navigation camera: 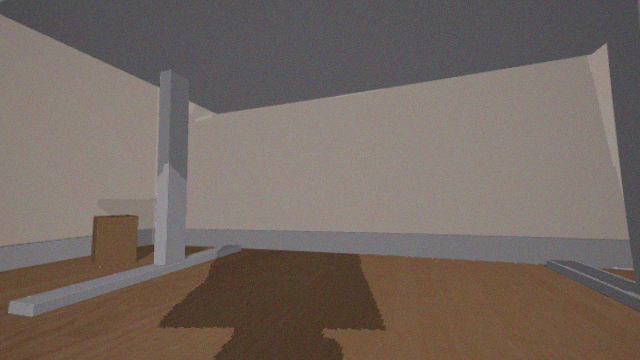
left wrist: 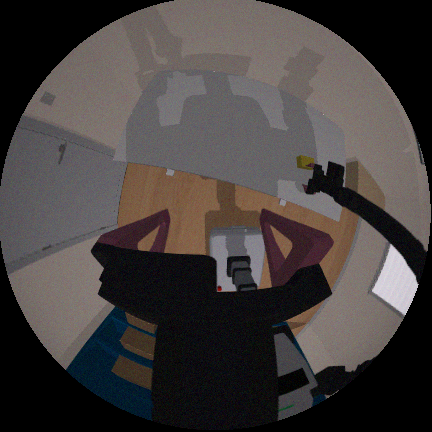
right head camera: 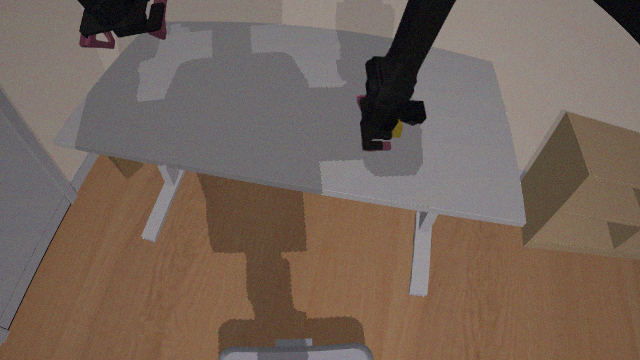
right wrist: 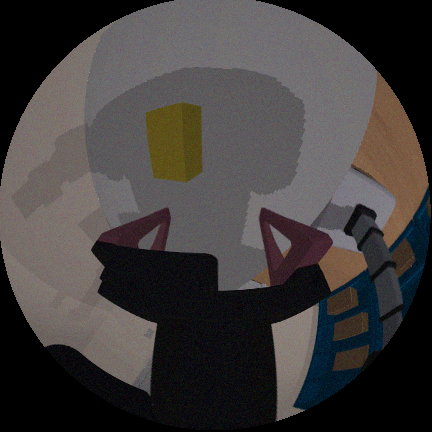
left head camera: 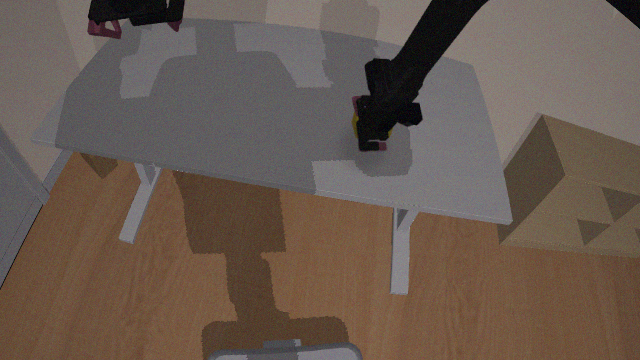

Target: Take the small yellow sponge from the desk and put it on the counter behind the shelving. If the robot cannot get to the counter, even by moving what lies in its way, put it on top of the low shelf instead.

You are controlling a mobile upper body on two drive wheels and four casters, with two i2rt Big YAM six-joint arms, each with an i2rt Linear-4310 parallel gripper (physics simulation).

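Frame: origin at the left arm's base, x ahead, y left, z up, level; millimetres.
Where they show: left gripper, fingertip midpoint: (left wrist: 214,213) (right head camera: 138,40) (left head camera: 148,31); right gripper, fingertip midpoint: (left wrist: 304,174) (right head camera: 368,132) (right wrist: 214,212) (left head camera: 361,133).
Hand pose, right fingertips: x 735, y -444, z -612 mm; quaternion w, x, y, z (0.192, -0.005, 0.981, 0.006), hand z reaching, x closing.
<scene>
Things, the pixels of their centre, and the offset from my right fingertips. "*": a spot on its surface instead. Level surfaces: height alone.
- yellow sponge, body centre: (right wrist: 174,141) (right head camera: 382,124) (left head camera: 372,124) (left wrist: 305,162) dx +84, dy -61, dz -55 mm
- grey desk, surface height: dz -77 mm
- low wooden shelf unit, surface spot: (right head camera: 555,175) (left head camera: 531,175) * dx +130, dy -975, dz -406 mm
- desk leg, surface spot: (navigation camera: 171,215) * dx +432, dy +793, dz -610 mm
- brown box, body centre: (left head camera: 94,150) (right head camera: 119,151) (navigation camera: 113,238) dx +617, dy +1161, dz -707 mm
The yellow sponge (right head camera: 397,130) (left wrist: 305,162) (right wrist: 172,142) lies on the grey desk (left head camera: 225,110) (right head camera: 240,115) (left wrist: 215,130) (right wrist: 240,40), partly hidden by the right arm in both head views. My right gripper (left wrist: 304,174) (right wrist: 214,212) is open and empty above the desk; in the right wrist view the sponge lies beyond the fingertips, towards the left finger's side. My left gripper (left head camera: 132,31) (right head camera: 124,42) (left wrist: 214,213) is open and empty, high near the desk's far left corner in the head views. The counter does not show clearly.
A low wooden shelf unit (left head camera: 532,175) (right head camera: 555,175) stands right of the desk. A grey door (left wrist: 60,185) is at the left. Under the desk, the navigation camera shows a desk leg (navigation camera: 171,215) and a brown box (navigation camera: 116,241) near the wall.
</scene>
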